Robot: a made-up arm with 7 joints.
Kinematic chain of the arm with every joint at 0, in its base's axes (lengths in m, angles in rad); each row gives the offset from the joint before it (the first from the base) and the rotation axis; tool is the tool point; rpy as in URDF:
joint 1: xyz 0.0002 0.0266 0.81 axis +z
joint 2: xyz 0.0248 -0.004 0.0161 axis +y
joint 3: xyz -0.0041 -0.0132 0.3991 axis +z
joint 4: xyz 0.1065 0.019 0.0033 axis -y
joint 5: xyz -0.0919 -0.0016 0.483 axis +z
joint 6: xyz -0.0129 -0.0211 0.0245 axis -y
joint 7: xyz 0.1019 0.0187 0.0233 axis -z
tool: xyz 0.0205 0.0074 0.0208 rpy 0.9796 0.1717 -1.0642
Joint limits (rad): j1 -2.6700..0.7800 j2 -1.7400..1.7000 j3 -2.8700..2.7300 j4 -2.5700..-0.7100 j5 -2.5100..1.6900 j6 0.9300..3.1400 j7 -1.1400..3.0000
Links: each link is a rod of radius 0.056 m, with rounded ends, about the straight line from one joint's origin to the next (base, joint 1, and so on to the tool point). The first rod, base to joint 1, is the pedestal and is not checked.
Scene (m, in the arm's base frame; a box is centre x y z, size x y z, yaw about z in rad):
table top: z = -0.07
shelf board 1: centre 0.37 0.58 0.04 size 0.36 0.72 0.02 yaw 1
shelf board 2: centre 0.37 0.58 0.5 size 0.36 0.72 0.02 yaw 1
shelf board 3: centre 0.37 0.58 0.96 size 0.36 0.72 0.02 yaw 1
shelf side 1: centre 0.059 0.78 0.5 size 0.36 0.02 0.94 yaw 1
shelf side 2: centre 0.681 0.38 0.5 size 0.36 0.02 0.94 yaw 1
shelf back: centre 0.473 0.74 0.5 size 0.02 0.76 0.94 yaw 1
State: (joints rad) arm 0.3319 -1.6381 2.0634 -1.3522 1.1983 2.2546 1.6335
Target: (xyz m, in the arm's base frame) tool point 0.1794 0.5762 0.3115
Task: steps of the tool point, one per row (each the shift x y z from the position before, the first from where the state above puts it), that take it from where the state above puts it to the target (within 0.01 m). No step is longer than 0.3 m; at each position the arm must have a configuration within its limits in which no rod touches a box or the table.
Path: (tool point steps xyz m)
1: 0.2144 0.1514 -0.0961
2: 0.2338 0.0303 -0.0850
3: 0.2020 -0.0745 -0.0572
4: 0.1375 -0.1419 -0.0179
5: 0.0673 0.1190 -0.0106
6: 0.0761 0.1043 0.0106

